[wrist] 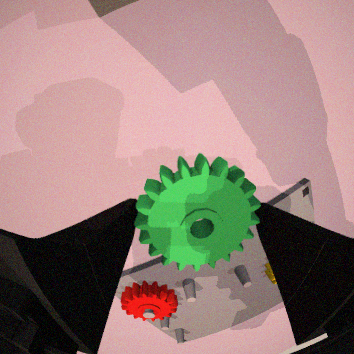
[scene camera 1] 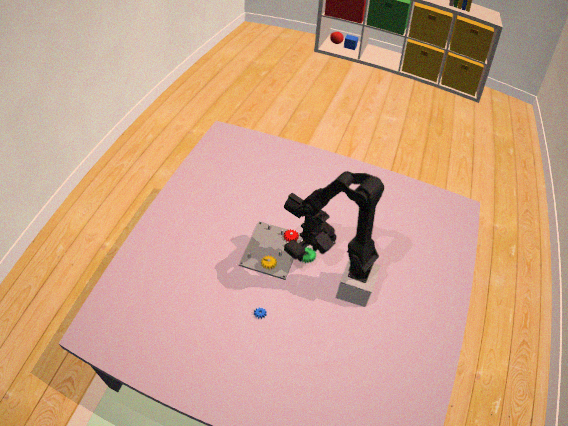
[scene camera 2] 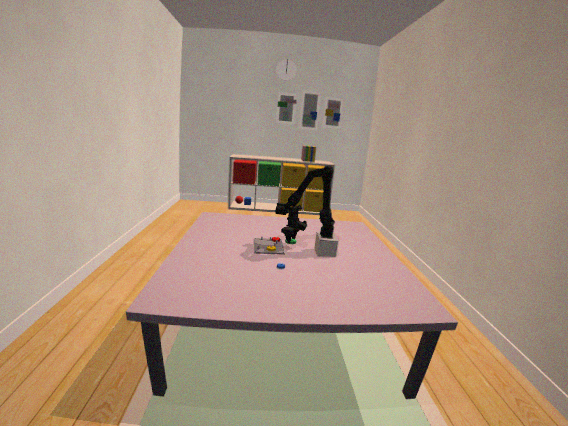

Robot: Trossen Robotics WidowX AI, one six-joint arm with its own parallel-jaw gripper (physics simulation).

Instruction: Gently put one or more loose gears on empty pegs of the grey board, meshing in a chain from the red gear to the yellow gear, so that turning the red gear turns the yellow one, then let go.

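Pixels of known places: gripper, fingertip midpoint: (wrist: 198,208) (scene camera 1: 307,256) (scene camera 2: 291,242); arm's base, link origin: (scene camera 1: 359,272) (scene camera 2: 326,235).
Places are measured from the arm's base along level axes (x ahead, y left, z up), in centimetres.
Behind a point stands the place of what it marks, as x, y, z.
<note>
My gripper (scene camera 1: 309,249) @(19.4, -4.0, -7.0) (scene camera 2: 290,238) @(19.4, -4.0, -7.0) (wrist: 198,208) @(19.4, -4.0, -7.0) is shut on the large green gear (scene camera 1: 310,256) @(18.1, -3.5, -5.6) (scene camera 2: 293,241) @(18.3, -2.2, -5.8) (wrist: 175,205) @(18.2, -4.9, -5.8), one finger on each side of its teeth. The gear is held up beside the arm-side edge of the grey board (scene camera 1: 260,240) @(37.6, -5.5, -9.7) (wrist: 215,305) @(33.6, -6.1, -9.8). The red gear (scene camera 1: 291,234) @(28.2, -11.2, -7.7) (scene camera 2: 275,239) @(28.7, -9.8, -8.4) (wrist: 149,299) @(27.0, -10.8, -8.3) and the yellow gear (scene camera 1: 268,262) @(30.6, 3.3, -8.1) (scene camera 2: 271,248) @(30.7, 4.4, -8.3) (wrist: 270,273) @(30.7, 0.2, -8.9) sit on the board. In the wrist view, bare pegs, including one peg (wrist: 189,290) @(27.4, -7.2, -8.4) and another peg (wrist: 242,275) @(28.3, -2.6, -8.5), stand between them. The small blue gear (scene camera 1: 260,313) @(24.8, 22.7, -8.8) (scene camera 2: 281,266) @(25.0, 23.9, -9.1) lies loose on the table.
The arm's grey base block (scene camera 1: 353,292) @(-0.5, 5.7, -4.0) (scene camera 2: 326,246) @(0.3, 5.7, -4.2) stands on the pink table (scene camera 1: 200,300) @(45.3, 26.3, -10.5) (scene camera 2: 225,295) @(48.1, 50.8, -10.6), to the right of the board in the scene views. A shelf unit (scene camera 1: 361,42) (scene camera 2: 230,182) with coloured bins stands far behind, off the table.
</note>
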